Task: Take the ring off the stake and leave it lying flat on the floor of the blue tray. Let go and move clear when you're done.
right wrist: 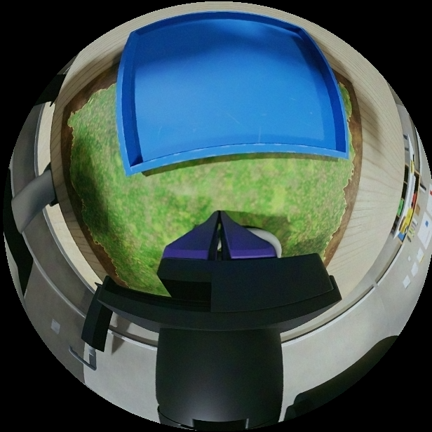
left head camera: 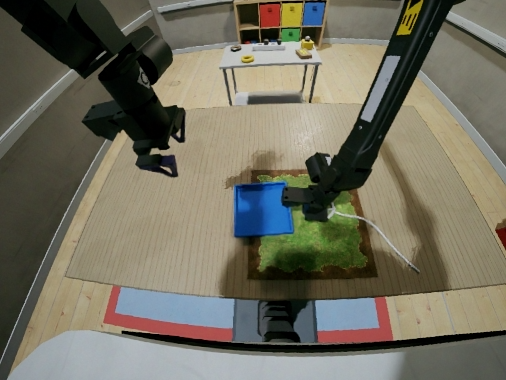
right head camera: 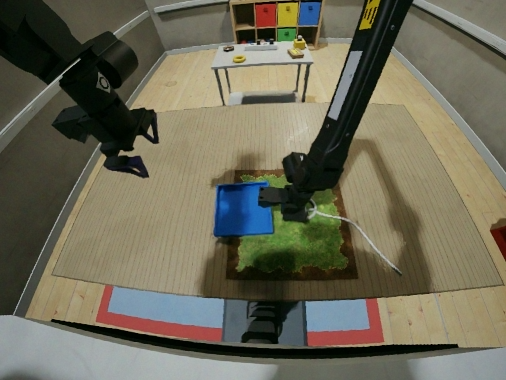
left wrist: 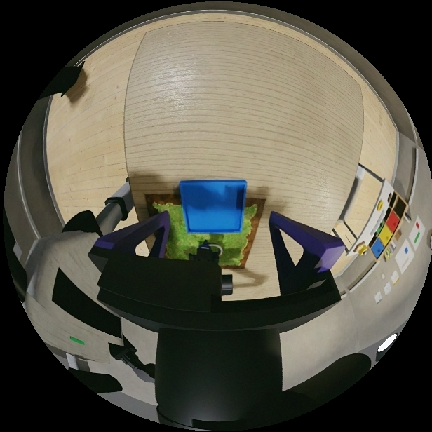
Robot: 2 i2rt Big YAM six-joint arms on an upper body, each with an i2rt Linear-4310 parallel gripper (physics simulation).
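Frame: origin at the left arm's base, x right, y up, z back, level; centimetres.
Seen in the pictures: left gripper, between the fingertips: (left head camera: 178,158) (right head camera: 151,159); right gripper, between the fingertips: (left head camera: 306,214) (right head camera: 287,214).
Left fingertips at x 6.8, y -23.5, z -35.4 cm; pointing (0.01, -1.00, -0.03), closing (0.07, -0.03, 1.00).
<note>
Pixels of each thing's top centre, then the offset from my left fingertips to it. "pt": a spot on its surface instead.
- white ring, centre of its top: (right head camera: 304,207) (left head camera: 322,206) dx +38.7, dy -28.2, dz -0.5 cm
- blue tray, centre of its top: (left head camera: 261,206) (right head camera: 242,206) dx +17.6, dy -27.0, dz -0.3 cm
- white cord, a spot on its surface: (right head camera: 364,236) (left head camera: 382,235) pt dx +57.9, dy -28.8, dz +10.2 cm
The white ring (left head camera: 331,214) (right head camera: 314,207) (left wrist: 220,248) (right wrist: 277,241) shows partly beside my right gripper, over the green mat; its rest is hidden. The stake cannot be made out. My right gripper (left head camera: 311,210) (right head camera: 292,212) (right wrist: 219,216) points down at the ring. Its fingertips meet with no visible rim between them; a bit of white shows behind the narrow gap, and part of the ring passes behind one finger. The blue tray (left head camera: 263,234) (right head camera: 243,233) (left wrist: 215,230) (right wrist: 240,151) is empty. My left gripper (left head camera: 180,156) (right head camera: 153,159) (left wrist: 219,216) is open, raised away from the tray.
The tray overlaps the edge of the green, brown-bordered mat (left head camera: 312,250) (right head camera: 292,250). A white cord (left head camera: 381,236) (right head camera: 362,236) runs from beside the ring to the right over the ribbed table top. A white side table (left head camera: 270,62) (right head camera: 262,61) stands beyond.
</note>
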